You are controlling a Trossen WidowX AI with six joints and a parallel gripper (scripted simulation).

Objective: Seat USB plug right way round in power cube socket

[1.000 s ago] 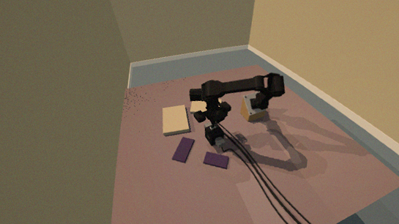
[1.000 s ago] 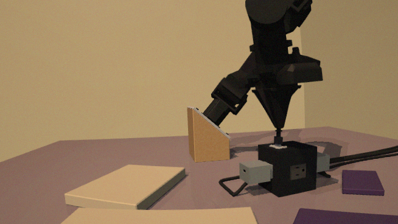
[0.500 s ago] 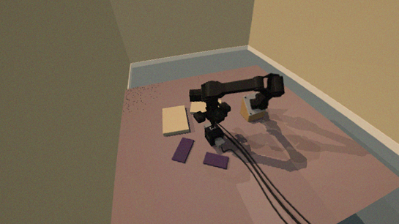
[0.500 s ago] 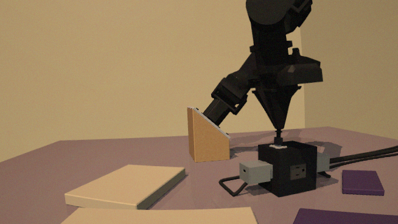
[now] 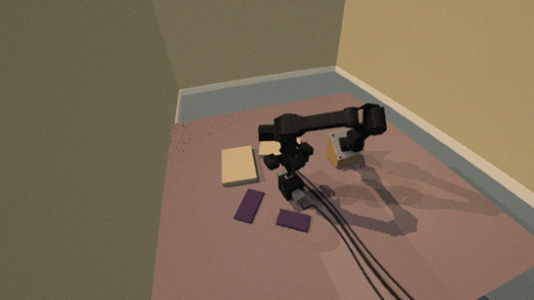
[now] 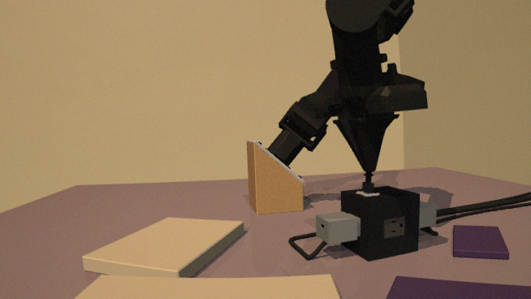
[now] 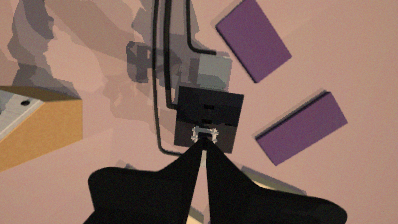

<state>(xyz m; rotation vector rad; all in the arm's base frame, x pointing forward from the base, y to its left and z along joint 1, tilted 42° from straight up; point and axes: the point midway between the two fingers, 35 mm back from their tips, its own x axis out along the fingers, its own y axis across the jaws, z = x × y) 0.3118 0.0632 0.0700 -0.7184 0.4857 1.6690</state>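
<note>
My gripper tip is now 20 mm above the small USB plug. The rest, counted from my gripper tip: pale USB socket (40 mm below).
</note>
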